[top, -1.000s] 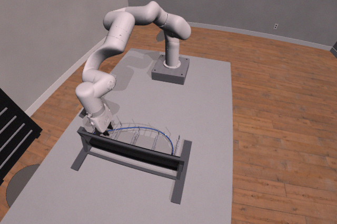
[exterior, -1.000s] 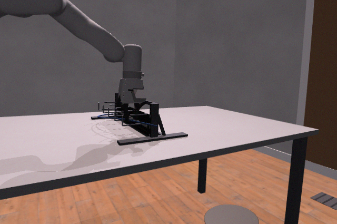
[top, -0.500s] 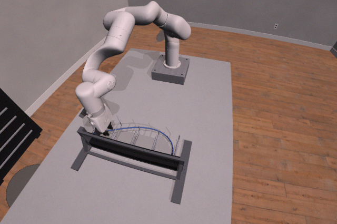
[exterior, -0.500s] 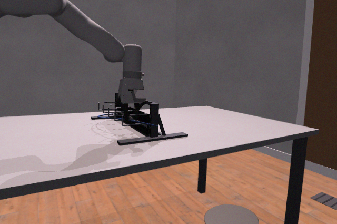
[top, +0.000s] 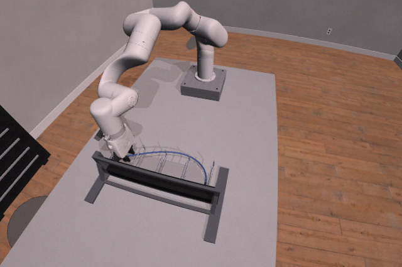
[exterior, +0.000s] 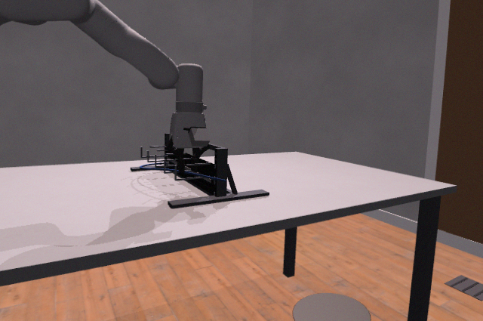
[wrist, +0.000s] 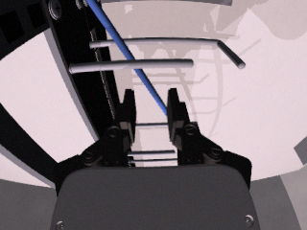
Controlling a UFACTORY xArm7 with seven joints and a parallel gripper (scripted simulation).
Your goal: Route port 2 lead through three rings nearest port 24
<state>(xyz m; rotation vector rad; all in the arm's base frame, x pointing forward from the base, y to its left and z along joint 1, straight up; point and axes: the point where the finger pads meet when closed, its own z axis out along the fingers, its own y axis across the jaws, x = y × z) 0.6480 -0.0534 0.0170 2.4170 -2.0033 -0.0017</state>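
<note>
Now: hand 3 cm short of the rack, 16 cm to the right of it and 2 cm above it.
</note>
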